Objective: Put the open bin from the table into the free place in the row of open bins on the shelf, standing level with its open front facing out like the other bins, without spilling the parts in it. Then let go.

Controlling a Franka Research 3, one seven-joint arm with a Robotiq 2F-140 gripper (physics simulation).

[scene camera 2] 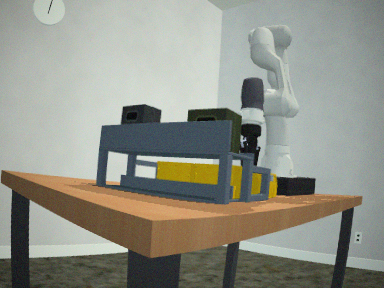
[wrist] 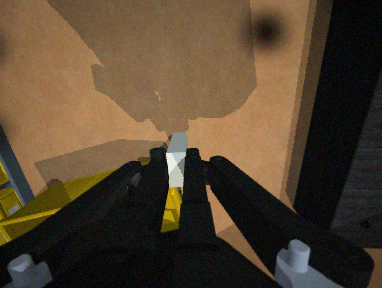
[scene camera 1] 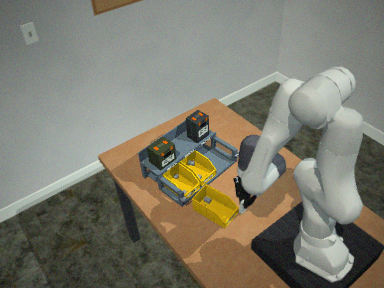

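Note:
The yellow open bin (scene camera 1: 216,206) (scene camera 2: 273,185) (wrist: 75,192) stands upright on the table in front of the shelf, with a small grey part (scene camera 1: 207,199) inside. My gripper (scene camera 1: 242,208) (wrist: 180,145) is shut with nothing between its fingers. Its tips are low over the table, close beside the bin's end that faces the robot; whether they touch it I cannot tell. Two yellow bins (scene camera 1: 181,181) (scene camera 1: 200,169) stand side by side in the lower row of the grey-blue shelf (scene camera 1: 182,142) (scene camera 2: 165,140). The free place in the row is to their right in scene camera 1.
A green-black box (scene camera 1: 161,154) (scene camera 2: 215,115) and a dark box (scene camera 1: 198,126) (scene camera 2: 142,114) stand on the shelf's upper deck. A side rail (scene camera 1: 225,147) bounds the free place. The robot's black base plate (scene camera 1: 275,245) (scene camera 2: 297,185) is on the wooden table (scene camera 1: 215,112) (scene camera 2: 165,227).

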